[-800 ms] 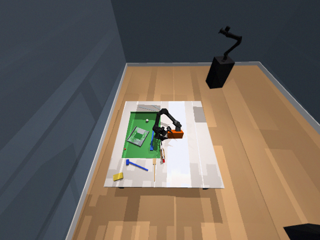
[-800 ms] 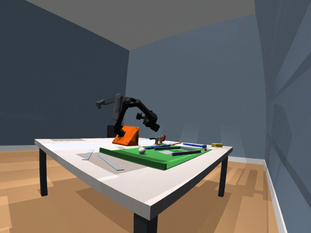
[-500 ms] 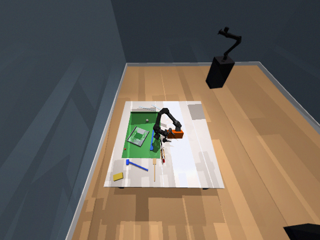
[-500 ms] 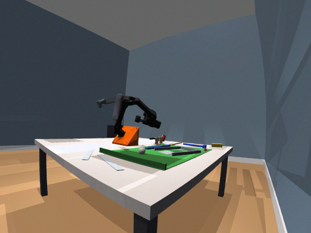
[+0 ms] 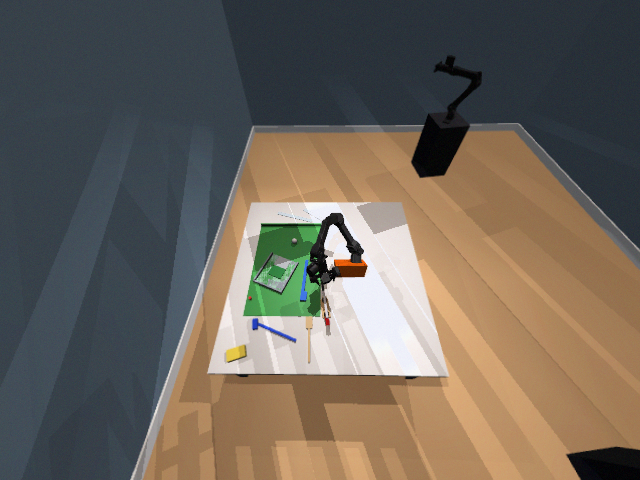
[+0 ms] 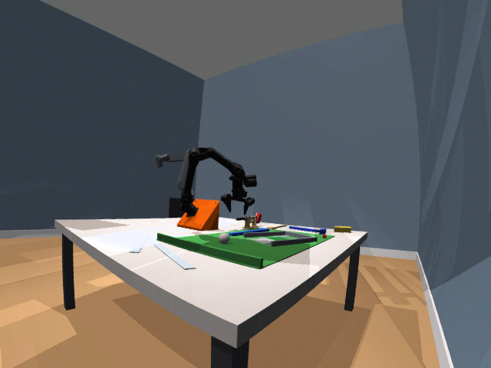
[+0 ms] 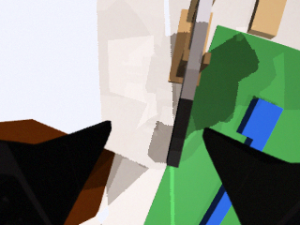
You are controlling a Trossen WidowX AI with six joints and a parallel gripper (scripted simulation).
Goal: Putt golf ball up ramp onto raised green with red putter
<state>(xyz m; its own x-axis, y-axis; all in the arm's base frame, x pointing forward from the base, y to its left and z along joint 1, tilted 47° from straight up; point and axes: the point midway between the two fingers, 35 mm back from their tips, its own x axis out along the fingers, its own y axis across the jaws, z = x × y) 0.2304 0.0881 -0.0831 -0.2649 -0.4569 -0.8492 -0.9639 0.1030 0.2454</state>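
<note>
My gripper tip is now 110 mm to the right of the red putter, 30 mm above it and 20 mm short of it. From my gripper tip the other things lie so: wooden stand: 120 mm to the left, 60 mm below, 30 mm ahead; then wooden stick: 260 mm to the left, 140 mm ahead, 90 mm below; then blue putter: 360 mm ahead, 220 mm to the left, 80 mm below.
</note>
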